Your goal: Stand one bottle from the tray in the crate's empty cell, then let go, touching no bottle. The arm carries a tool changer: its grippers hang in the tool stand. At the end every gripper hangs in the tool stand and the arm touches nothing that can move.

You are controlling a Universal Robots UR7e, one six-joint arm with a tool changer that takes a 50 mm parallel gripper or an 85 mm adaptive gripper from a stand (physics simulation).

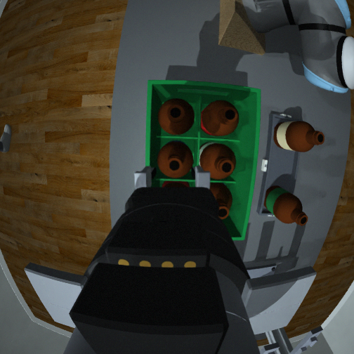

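The green crate (pixel 254 150) stands below my gripper. Brown bottles show in its upper-left (pixel 176 117), upper-right (pixel 220 118), middle-left (pixel 175 159), middle-right (pixel 217 160) and lower-right (pixel 221 196) cells. A strip of red (pixel 175 184) shows in the lower-left cell; the gripper body hides the rest of that cell. My gripper (pixel 172 177) is open over the crate's left column, its fingers wide apart with nothing seen held. The dark tray (pixel 283 167) right of the crate holds a cream-labelled bottle (pixel 298 136) and a green-labelled bottle (pixel 284 204), both apparently upright.
A wooden block (pixel 241 32) stands beyond the crate, beside the arm's grey and blue links (pixel 320 42) at the upper right. Metal parts (pixel 281 341), perhaps of the tool stand, show at the lower right. The table's left edge borders the wooden floor (pixel 60 125).
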